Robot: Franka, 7 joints.
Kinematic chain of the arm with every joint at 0, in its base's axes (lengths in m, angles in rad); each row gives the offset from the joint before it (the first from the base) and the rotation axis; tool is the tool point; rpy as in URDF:
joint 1: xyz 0 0 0.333 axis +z
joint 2: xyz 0 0 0 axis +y
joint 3: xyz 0 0 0.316 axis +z
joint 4: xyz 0.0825 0 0 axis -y
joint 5: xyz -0.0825 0 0.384 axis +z
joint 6: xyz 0 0 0 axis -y
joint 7: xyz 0.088 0 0 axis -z
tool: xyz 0 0 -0.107 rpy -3.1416 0 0
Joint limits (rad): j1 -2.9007..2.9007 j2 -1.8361..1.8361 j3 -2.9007..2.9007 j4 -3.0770..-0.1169 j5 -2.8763..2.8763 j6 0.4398..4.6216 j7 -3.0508..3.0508
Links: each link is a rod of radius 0.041 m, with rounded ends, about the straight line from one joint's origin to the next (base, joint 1, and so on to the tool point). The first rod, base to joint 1, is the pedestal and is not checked.
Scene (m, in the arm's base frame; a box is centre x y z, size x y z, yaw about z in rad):
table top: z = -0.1
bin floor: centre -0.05 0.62 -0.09 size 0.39 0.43 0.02 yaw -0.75
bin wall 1: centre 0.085 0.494 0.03 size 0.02 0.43 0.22 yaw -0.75
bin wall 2: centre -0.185 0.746 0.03 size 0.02 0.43 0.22 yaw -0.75
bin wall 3: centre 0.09 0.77 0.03 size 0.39 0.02 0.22 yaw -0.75
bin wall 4: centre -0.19 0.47 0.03 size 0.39 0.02 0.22 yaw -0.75
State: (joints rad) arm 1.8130 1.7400 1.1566 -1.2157 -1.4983 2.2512 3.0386
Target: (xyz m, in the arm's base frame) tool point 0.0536 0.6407 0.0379
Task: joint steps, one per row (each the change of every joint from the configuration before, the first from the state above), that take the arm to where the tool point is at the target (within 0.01 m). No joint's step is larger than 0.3 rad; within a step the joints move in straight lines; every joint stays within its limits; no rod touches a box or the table.
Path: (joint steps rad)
1: -0.0994 -0.1638 0.1145 -0.1485 0.0947 -0.2366 0.0041
2: -0.0994 -0.1639 0.1144 -0.1485 0.0946 -0.2366 0.0040
3: -0.0994 -0.1638 0.1145 -0.1484 0.0947 -0.2367 0.0041
4: -0.2137 -0.1971 -0.2132 -0.0296 -0.0361 0.0477 -0.0041
5: -0.2138 -0.1971 -0.2132 -0.0295 -0.0362 0.0477 -0.0040
6: -0.2137 -0.1971 -0.2132 -0.0295 -0.0362 0.0476 -0.0041
7: 0.0435 0.2566 -0.0739 0.1003 -0.0414 0.0952 0.0000
8: 0.0435 0.2567 -0.0739 0.1002 -0.0415 0.0952 0.0000

